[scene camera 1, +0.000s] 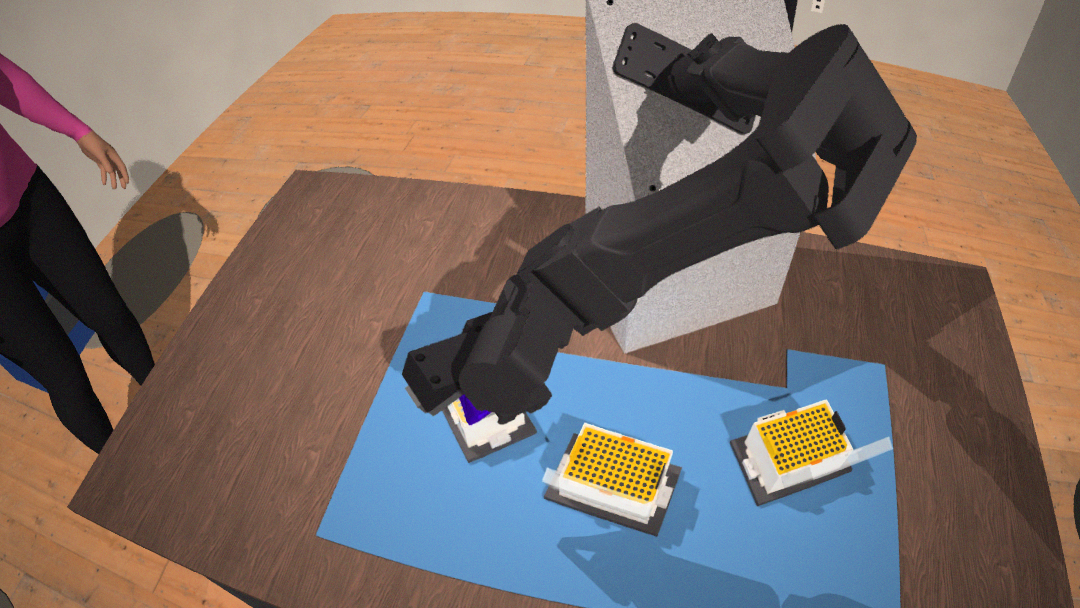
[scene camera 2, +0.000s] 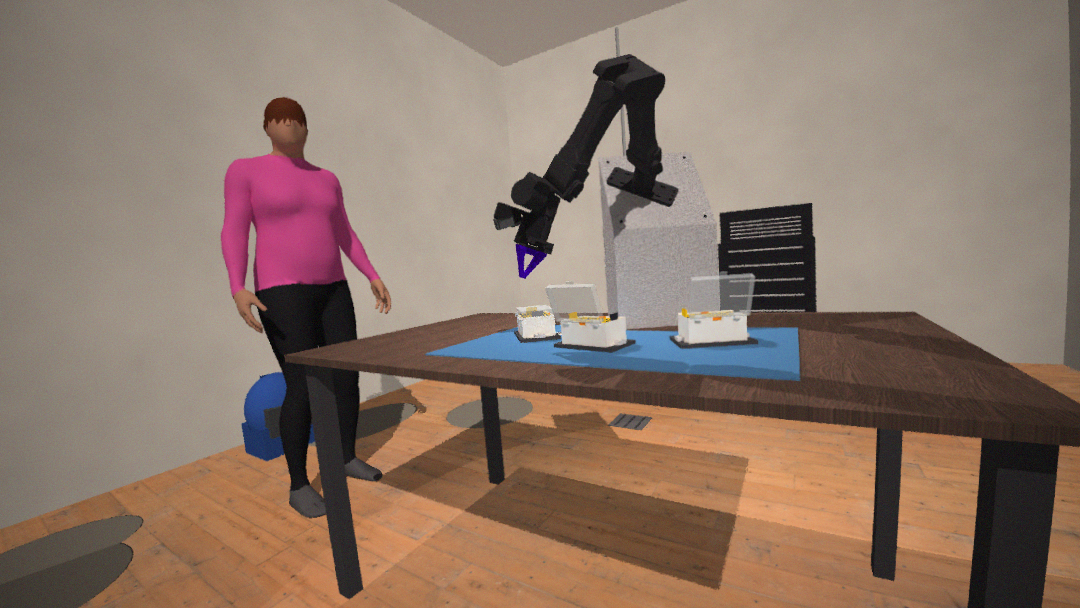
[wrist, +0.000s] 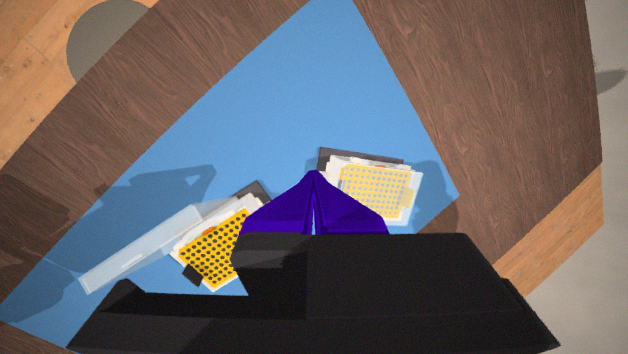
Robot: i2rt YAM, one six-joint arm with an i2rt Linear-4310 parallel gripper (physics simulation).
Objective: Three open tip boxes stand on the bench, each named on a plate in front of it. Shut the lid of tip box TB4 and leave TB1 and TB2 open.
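Frame: origin at the arm's base, x back, y right, z up, level; centimetres.
Seen in the pictures: gripper, fingertip midpoint: (scene camera 1: 472, 421) (scene camera 2: 522, 277) (wrist: 313, 177); arm's base at its link origin: (scene camera 1: 689, 79) (scene camera 2: 641, 187).
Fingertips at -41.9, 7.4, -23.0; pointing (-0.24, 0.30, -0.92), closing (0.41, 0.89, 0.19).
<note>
Offsets run from my fingertips to a thing's top centre, as dx, dy, dz. Level surfaces: height alone.
Three white tip boxes with yellow racks stand on a blue mat; their name plates are not readable. The left box {+11.0, +7.0, -8.7} (scene camera 1: 483, 436) (scene camera 2: 535, 325) (wrist: 376, 190) has its clear lid down over the rack; whether it is fully seated I cannot tell. The middle box {+7.6, -14.7, -9.0} (scene camera 1: 615, 466) (scene camera 2: 592, 333) (wrist: 214, 251) has its lid {+1.0, -15.4, -1.1} (scene camera 2: 574, 300) (wrist: 145, 248) raised. The right box {+22.7, -35.0, -9.8} (scene camera 1: 804, 438) (scene camera 2: 712, 329) also has its lid {+16.9, -40.4, -1.1} (scene camera 1: 870, 450) (scene camera 2: 723, 293) raised. My gripper (scene camera 2: 522, 276) (wrist: 313, 177) is shut and empty, above the left box and apart from it. The arm partly hides that box in scene camera 1.
The blue mat {dz -16.4} (scene camera 1: 393, 483) (scene camera 2: 770, 354) lies on the brown wooden table {dz -16.7} (scene camera 1: 249, 362) (scene camera 2: 869, 354). A grey pedestal (scene camera 1: 710, 294) (scene camera 2: 657, 271) carries the arm at the back. A person (scene camera 1: 45, 249) (scene camera 2: 290, 219) in a pink top stands beyond the table's left side.
</note>
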